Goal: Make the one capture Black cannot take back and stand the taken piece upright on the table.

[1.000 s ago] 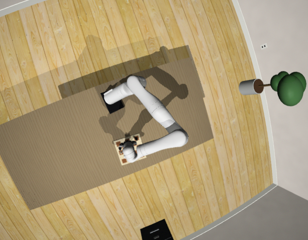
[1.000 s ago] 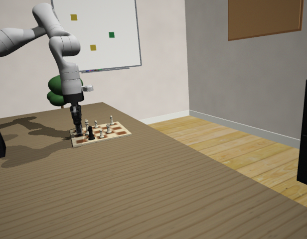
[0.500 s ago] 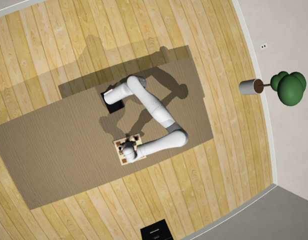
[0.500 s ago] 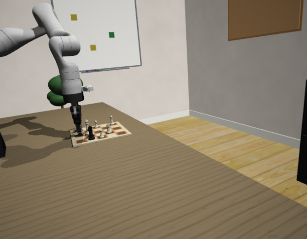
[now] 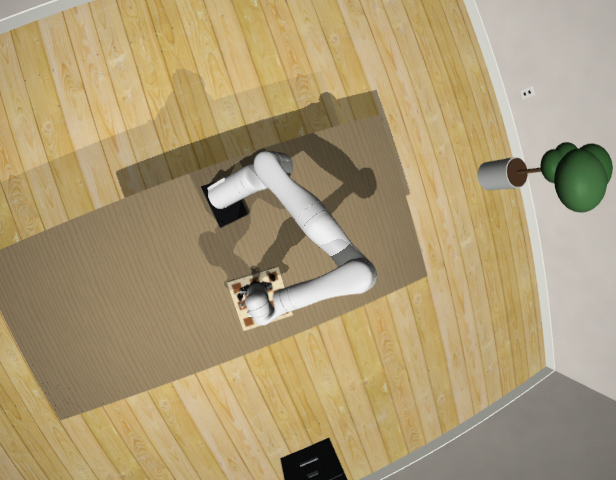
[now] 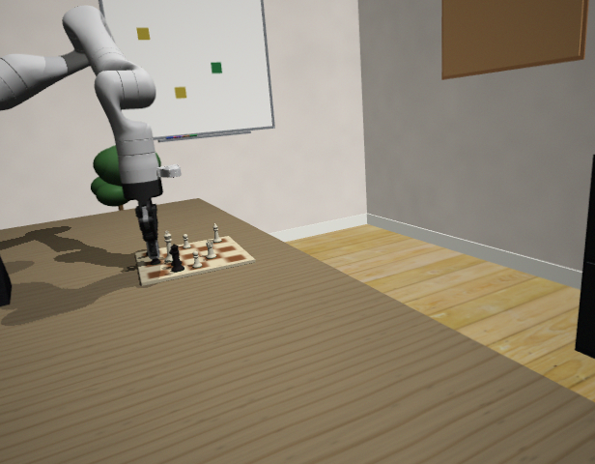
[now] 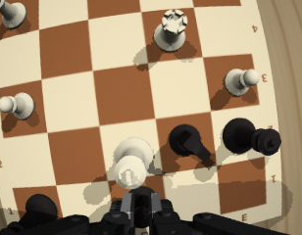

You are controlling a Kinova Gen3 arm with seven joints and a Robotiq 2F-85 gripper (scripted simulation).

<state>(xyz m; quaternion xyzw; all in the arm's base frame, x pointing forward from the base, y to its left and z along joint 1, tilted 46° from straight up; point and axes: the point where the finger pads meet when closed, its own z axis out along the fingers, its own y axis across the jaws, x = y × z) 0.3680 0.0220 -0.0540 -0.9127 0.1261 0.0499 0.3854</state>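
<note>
Right now the tall white piece is 30 mm ahead of my hand. Also, from my hand: black pawn (10 mm below); then tall black piece (70 mm to the left, 10 mm ahead); then chessboard (70 mm ahead, 40 mm below, 10 mm to the right).
</note>
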